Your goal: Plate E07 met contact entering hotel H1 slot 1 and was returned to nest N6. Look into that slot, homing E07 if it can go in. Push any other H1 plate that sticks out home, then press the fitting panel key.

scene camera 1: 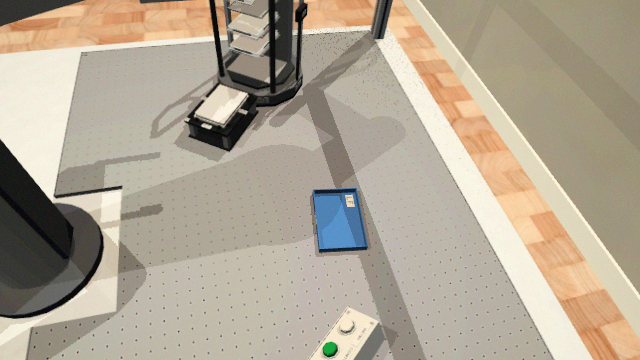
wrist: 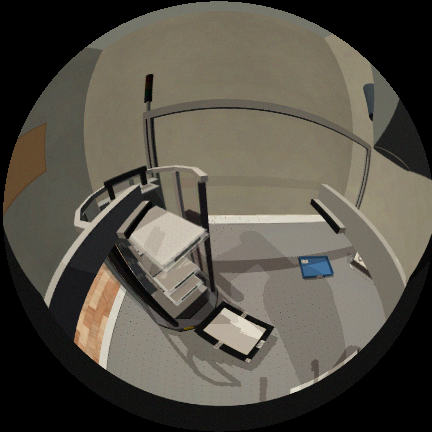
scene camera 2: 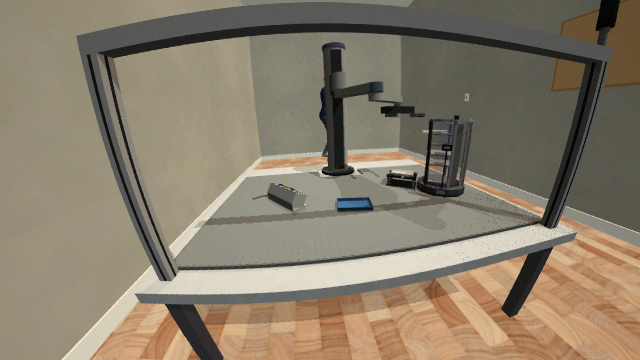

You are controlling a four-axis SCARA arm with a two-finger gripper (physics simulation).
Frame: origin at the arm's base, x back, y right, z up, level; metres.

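Seen in the pictures: gripper, fingertip midpoint: (wrist: 234, 190) (scene camera 2: 412, 115); arm's base at its link origin: (scene camera 1: 40, 258) (scene camera 2: 338, 171).
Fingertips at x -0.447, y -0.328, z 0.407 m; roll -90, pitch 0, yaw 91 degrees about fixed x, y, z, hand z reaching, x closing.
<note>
Offsets run from my fingertips to a thing's top centre.
My gripper (scene camera 2: 418, 115) (wrist: 234, 190) is open and empty, beside and a little above the top of hotel H1 @[dy -0.153, dx -0.091, dz +0.000 m] (scene camera 1: 272, 55) (scene camera 2: 442, 189) (wrist: 204, 235). A pale upper plate (scene camera 2: 432, 131) (wrist: 167, 232) sticks out of the hotel on its open side; the left fingertip overlaps its edge in the wrist view. Lower plates (scene camera 1: 247, 44) (wrist: 176, 276) sit further in. Slot numbers are not readable. A pale plate @[dy +0.018, dx +0.035, dz -0.320 m] (scene camera 1: 222, 104) (scene camera 2: 402, 174) (wrist: 235, 330) lies flat in the black nest @[dy +0.018, dx +0.035, dz -0.325 m] (scene camera 1: 210, 138) (scene camera 2: 401, 182) (wrist: 269, 329); its name is unreadable. The key panel @[dy +0.681, dx -0.076, dz -0.311 m] (scene camera 1: 372, 341) (scene camera 2: 286, 197) shows green @[dy +0.648, dx -0.082, dz -0.320 m] (scene camera 1: 330, 349) and white @[dy +0.617, dx -0.121, dz -0.320 m] (scene camera 1: 347, 327) keys.
A blue tray @[dy +0.369, dx -0.184, dz -0.377 m] (scene camera 1: 340, 222) (scene camera 2: 354, 204) (wrist: 315, 267) lies on the perforated table plate between the panel and the hotel. The arm's column (scene camera 2: 336, 125) stands behind. A grey frame (scene camera 2: 320, 17) (wrist: 240, 104) spans the table's edge. A person is partly hidden behind the column.
</note>
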